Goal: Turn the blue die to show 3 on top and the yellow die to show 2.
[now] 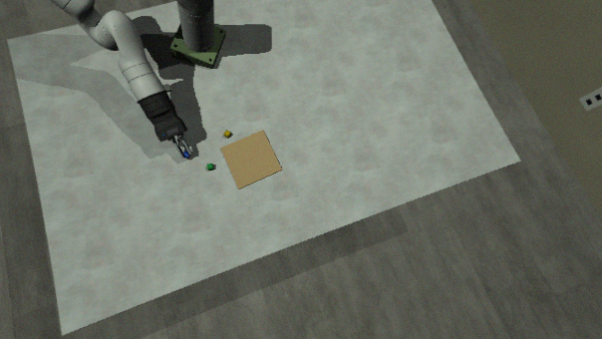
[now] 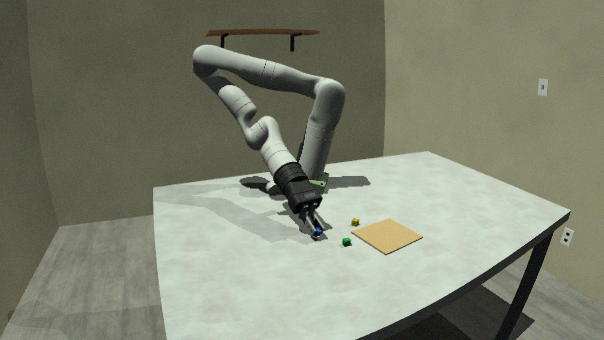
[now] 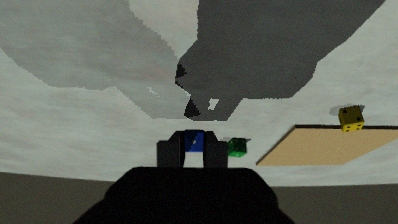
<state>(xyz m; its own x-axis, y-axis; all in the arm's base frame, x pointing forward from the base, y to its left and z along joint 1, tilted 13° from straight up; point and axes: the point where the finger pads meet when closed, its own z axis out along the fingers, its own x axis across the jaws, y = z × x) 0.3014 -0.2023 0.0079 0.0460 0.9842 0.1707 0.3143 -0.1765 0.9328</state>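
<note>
Right now the blue die is 1 cm below my hand and 1 cm ahead of it. The rest, counted from my hand: yellow die 13 cm to the left, 2 cm below, 1 cm ahead; then tan mat 16 cm to the left, 11 cm ahead, 3 cm below; then green die 7 cm ahead, 4 cm to the left, 2 cm below.
</note>
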